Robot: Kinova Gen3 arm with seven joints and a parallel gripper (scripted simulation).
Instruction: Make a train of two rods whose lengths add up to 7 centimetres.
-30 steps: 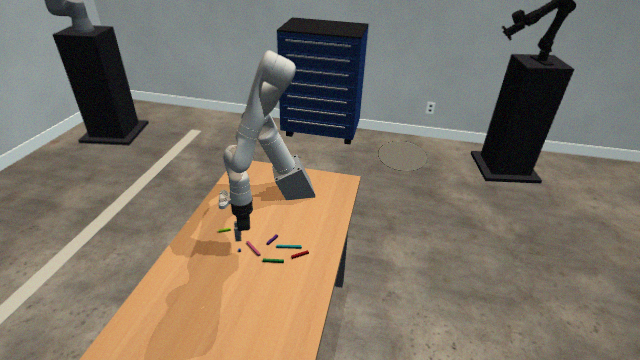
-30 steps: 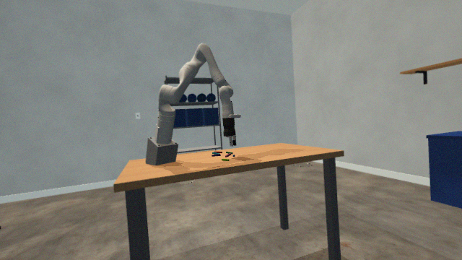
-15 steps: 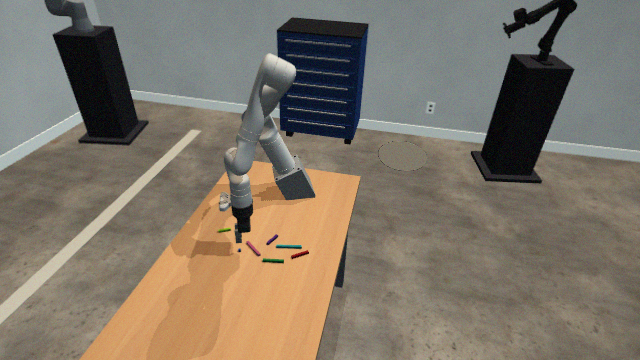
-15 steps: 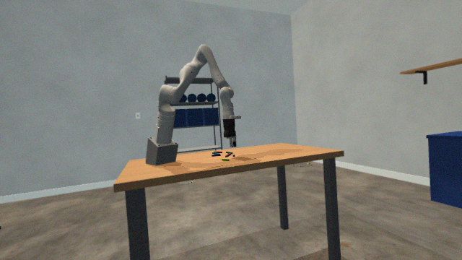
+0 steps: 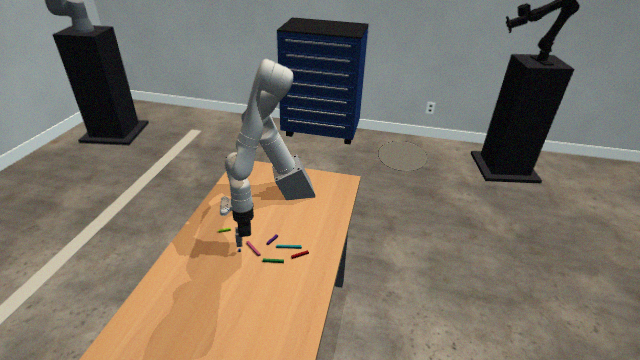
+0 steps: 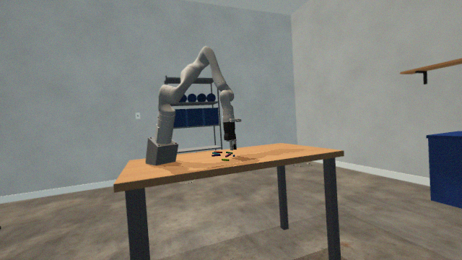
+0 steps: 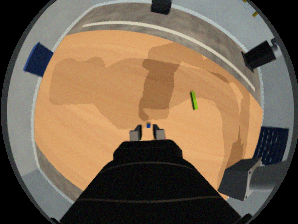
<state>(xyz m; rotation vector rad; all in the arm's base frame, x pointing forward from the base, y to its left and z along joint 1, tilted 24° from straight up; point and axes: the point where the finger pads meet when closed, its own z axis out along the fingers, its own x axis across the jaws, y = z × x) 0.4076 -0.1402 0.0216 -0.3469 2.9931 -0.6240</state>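
The blue rod is 5 cm below my hand. Also, from my hand: purple rod: 11 cm to the left, 7 cm behind, 5 cm below; then pink rod: 5 cm to the left, 5 cm below, 1 cm behind; then green rod: 13 cm to the left, 5 cm below, 5 cm ahead.
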